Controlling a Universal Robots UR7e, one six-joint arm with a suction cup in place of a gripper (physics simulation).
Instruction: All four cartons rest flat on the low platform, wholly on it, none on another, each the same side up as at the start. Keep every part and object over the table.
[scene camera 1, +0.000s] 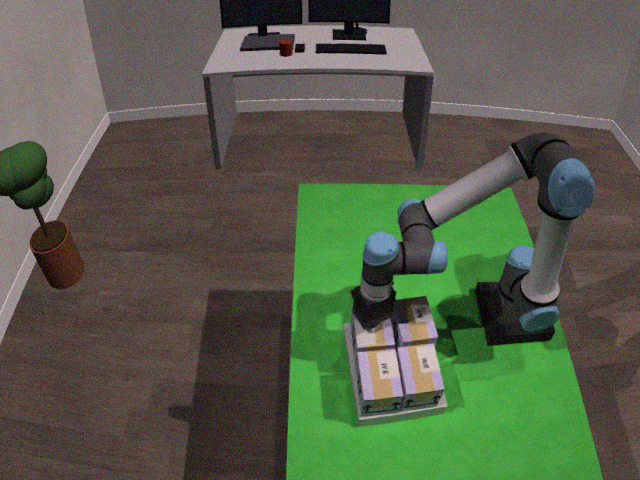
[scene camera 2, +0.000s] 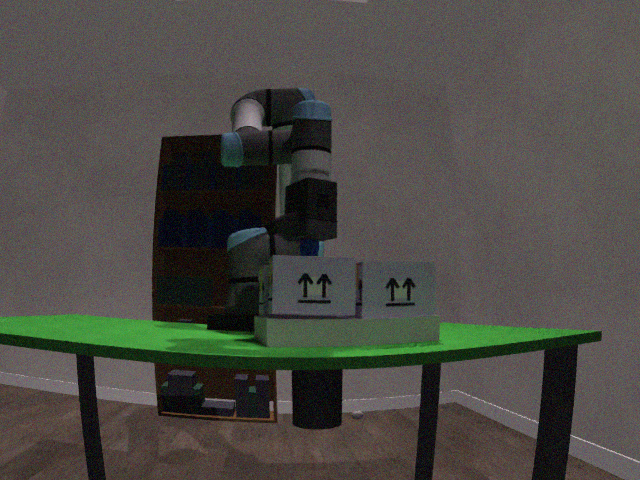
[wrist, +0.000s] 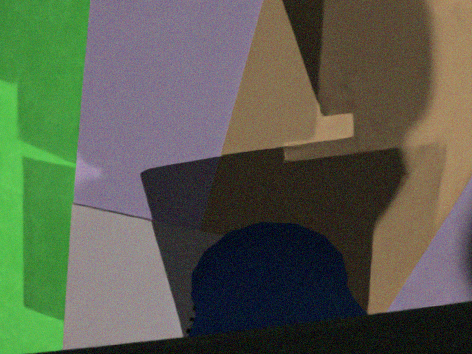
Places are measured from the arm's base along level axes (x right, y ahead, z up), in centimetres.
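Where they show: hand at its tool point: (scene camera 2: 309, 265) (wrist: 263, 253); arm's base at its link origin: (scene camera 1: 508, 307) (scene camera 2: 251, 314).
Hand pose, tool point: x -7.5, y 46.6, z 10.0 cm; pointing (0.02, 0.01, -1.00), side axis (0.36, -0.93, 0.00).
Observation:
Each offset is from my tool point to the top centre of the thing. Level surfaces: height alone.
My suction gripper (scene camera 1: 372, 326) (scene camera 2: 309, 251) (wrist: 272, 280) is on the top of a purple, tan and white carton @[dx -0.3, dy -0.5, dz +1.4 cm] (scene camera 1: 383, 338) (scene camera 2: 313, 286) (wrist: 150, 100) and holds it upright over the back-left part of the low platform @[dx -7.5, dy -6.3, dz -9.6 cm] (scene camera 1: 400, 416) (scene camera 2: 346, 331). A thin dark line shows under this carton in scene camera 2; I cannot tell whether it touches the platform. The front-left carton @[dx -15.8, dy -0.2, dz +0.6 cm] (scene camera 1: 379, 382) (scene camera 2: 398, 289), front-right carton @[dx -15.6, dy -10.8, dz +0.6 cm] (scene camera 1: 421, 379) and back-right carton @[dx +0.4, dy -12.3, dz +0.6 cm] (scene camera 1: 415, 330) stand upright on the platform, side by side. The held carton is a narrow gap from the front-left one.
The green table top @[dz -14.4 cm] (scene camera 1: 330, 444) (scene camera 2: 103, 333) surrounds the platform. My arm's black base (scene camera 1: 519, 335) stands right of the platform in scene camera 1. The back-right carton is close beside the held one. A white desk (scene camera 1: 320, 62), a plant pot (scene camera 1: 59, 258) and a bookshelf (scene camera 2: 217, 195) stand away from the table.

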